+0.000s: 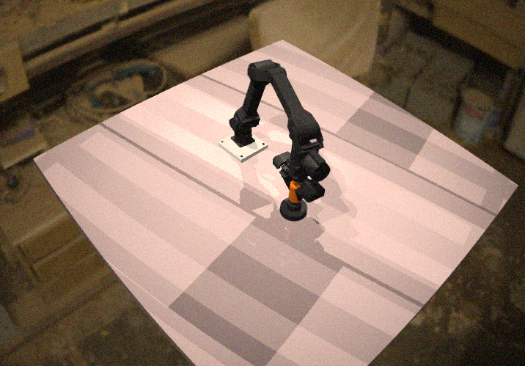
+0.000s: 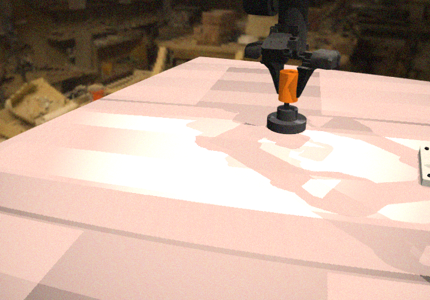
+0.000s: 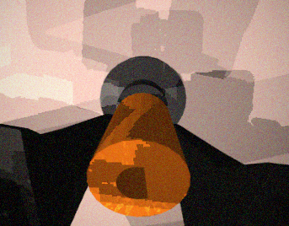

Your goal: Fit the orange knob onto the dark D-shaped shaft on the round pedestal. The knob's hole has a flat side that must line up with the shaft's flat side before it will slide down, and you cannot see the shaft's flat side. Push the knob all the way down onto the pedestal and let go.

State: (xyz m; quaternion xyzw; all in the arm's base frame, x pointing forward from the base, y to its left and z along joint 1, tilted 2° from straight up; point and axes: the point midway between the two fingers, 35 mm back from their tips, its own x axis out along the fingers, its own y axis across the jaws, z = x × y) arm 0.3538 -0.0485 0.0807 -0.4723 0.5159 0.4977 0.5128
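My gripper tip is 2 cm below the orange knob. Round my gripper tip: pedestal: 4 cm below.
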